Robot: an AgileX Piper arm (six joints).
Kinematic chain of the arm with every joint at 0, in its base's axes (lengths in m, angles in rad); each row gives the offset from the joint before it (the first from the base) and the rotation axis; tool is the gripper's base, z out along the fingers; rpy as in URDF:
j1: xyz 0 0 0.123 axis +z
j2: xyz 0 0 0 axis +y
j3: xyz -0.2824 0 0.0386 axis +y
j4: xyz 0.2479 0 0.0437 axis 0.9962 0 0.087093
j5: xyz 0 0 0 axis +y
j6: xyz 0.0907 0 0.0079 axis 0.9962 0 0.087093
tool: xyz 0 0 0 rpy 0 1.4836 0
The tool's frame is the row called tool.
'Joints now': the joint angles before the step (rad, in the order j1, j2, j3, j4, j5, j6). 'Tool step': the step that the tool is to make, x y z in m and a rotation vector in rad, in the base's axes. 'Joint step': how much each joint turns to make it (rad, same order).
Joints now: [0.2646 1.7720 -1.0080 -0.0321 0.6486 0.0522]
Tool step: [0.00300 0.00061 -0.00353 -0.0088 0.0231 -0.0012]
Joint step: [0.0002 0.0218 -0.0175 -0.0035 0.0204 0.0031]
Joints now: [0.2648 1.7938 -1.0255 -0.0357 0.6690 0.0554]
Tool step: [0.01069 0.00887 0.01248 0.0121 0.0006 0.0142]
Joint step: [0.0138 0.0139 -0.0790 0.0199 0.0622 -0.0141]
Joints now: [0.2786 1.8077 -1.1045 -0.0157 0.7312 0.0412]
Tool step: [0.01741 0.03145 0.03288 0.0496 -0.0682 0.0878]
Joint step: [0.0612 0.0125 -0.1555 0.0465 0.0633 -0.0521]
